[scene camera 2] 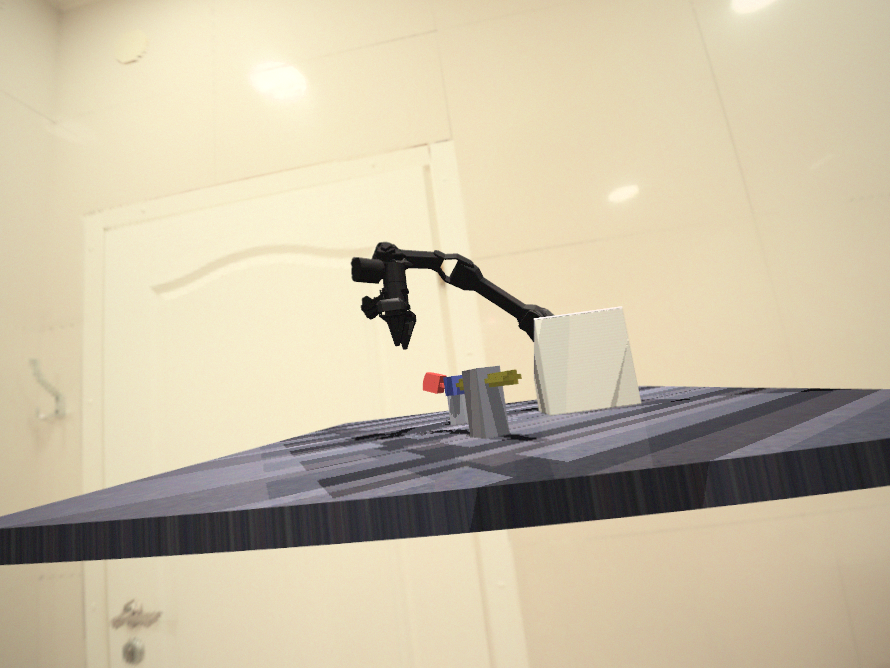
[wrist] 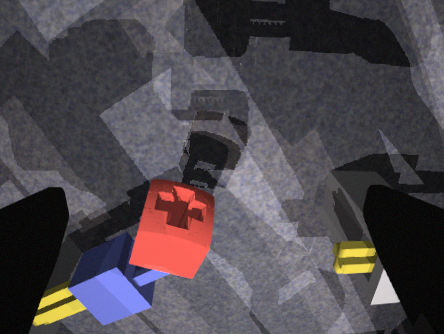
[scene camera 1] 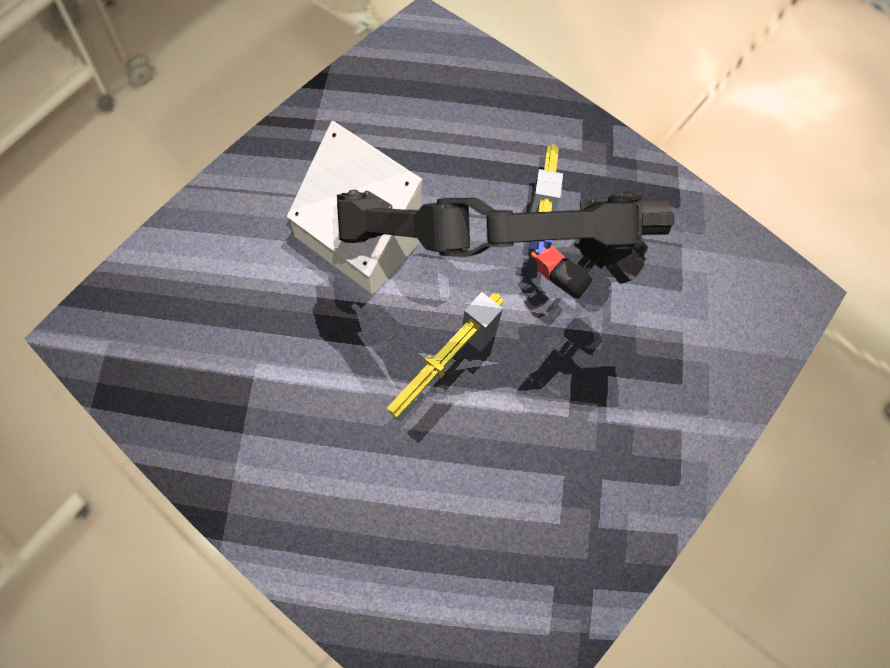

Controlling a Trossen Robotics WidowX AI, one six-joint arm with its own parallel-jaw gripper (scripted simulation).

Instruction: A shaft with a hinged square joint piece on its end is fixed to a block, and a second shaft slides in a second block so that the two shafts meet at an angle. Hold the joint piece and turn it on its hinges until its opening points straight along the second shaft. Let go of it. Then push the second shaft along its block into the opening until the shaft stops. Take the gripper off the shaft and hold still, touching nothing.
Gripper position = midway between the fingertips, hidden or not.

Note:
The gripper (scene camera 1: pixel 584 271) is open, with nothing in its grasp. Further things: a joint piece (wrist: pixel 174 235).
The gripper also shows in scene camera 2 (scene camera 2: pixel 401 348) and in the wrist view (wrist: pixel 219 201).

